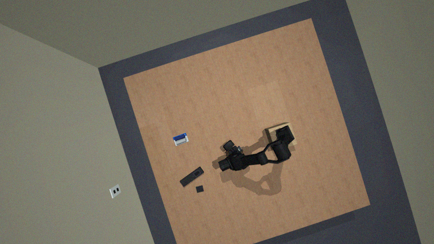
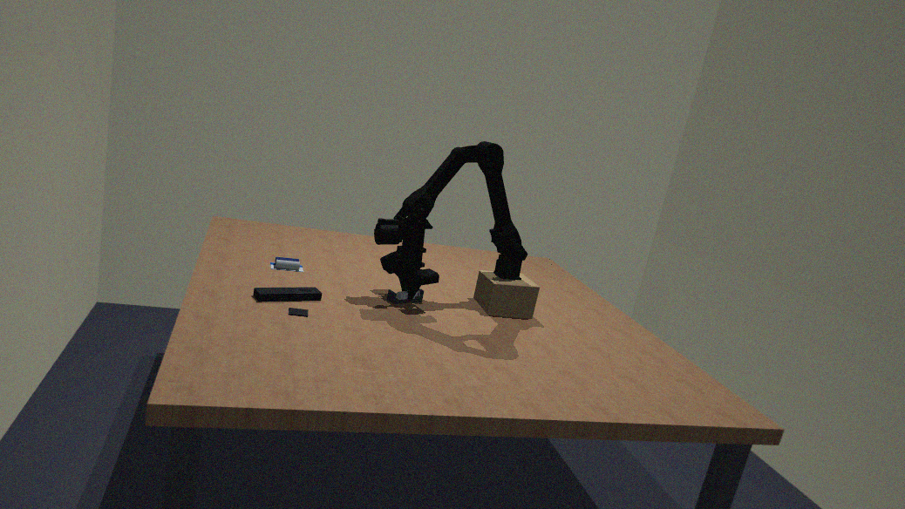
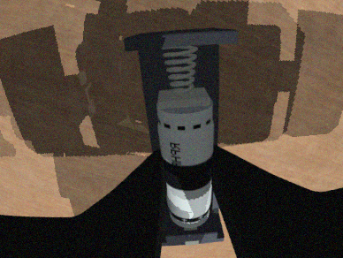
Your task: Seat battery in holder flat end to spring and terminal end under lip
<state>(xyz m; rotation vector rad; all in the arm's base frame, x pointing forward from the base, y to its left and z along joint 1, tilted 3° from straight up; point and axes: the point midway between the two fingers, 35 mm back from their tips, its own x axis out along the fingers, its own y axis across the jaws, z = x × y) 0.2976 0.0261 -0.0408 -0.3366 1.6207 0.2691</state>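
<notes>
Now: gripper tip 10 mm below the white battery. From my gripper tip the other things lie so: long black bar (330 mm ahead, 60 mm to the left, 10 mm above); then small black square (310 mm ahead, 150 mm to the left, 10 mm below).
</notes>
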